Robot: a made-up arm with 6 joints.
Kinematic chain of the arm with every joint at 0, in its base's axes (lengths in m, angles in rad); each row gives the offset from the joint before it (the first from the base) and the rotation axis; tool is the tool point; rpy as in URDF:
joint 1: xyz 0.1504 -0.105 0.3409 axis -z
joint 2: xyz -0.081 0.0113 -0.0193 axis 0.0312 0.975 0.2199
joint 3: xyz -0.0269 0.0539 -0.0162 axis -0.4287 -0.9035 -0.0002
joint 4: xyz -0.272 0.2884 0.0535 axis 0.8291 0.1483 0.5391
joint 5: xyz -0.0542 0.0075 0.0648 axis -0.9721 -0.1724 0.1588
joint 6: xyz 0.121 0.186 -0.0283 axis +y
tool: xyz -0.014 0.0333 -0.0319 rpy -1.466 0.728 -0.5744
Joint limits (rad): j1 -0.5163..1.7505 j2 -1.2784..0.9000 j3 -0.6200..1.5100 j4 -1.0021..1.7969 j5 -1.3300..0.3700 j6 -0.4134..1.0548
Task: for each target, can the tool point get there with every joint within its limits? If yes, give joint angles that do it. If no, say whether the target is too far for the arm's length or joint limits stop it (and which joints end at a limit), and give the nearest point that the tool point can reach.
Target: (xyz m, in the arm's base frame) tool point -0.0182 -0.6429 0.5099
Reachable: no: joint limits stop it (at a limit: joint 1, joint 2, joint 3, joint 5) | nearest point 0.2740 -0.4738 0.4005 | short by 0.355 m
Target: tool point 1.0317 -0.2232 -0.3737
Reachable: no: too far | nearest point 0.6822 -0.1430 -0.0769 | short by 0.466 m
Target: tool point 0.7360 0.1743 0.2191
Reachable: yes | joints 1.4247 -0.8625 0.1565 -0.1190 -0.5518 0.4007
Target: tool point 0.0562 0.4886 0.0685
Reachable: yes | joints -0.0104 -0.7664 0.4367 0.2273 0.1101 -0.2064
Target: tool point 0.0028 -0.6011 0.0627
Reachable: no: joint limits stop it (at a limit: joint 1, joint 2, joint 3, joint 4, joint 5) | nearest point 0.3202 -0.4889 0.0006 | short by 0.342 m
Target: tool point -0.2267 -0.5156 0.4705
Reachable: no: joint limits stop it (at a limit: joint 1, joint 2, joint 4, joint 6) | nearest point -0.3782 -0.1834 0.3863 | short by 0.375 m
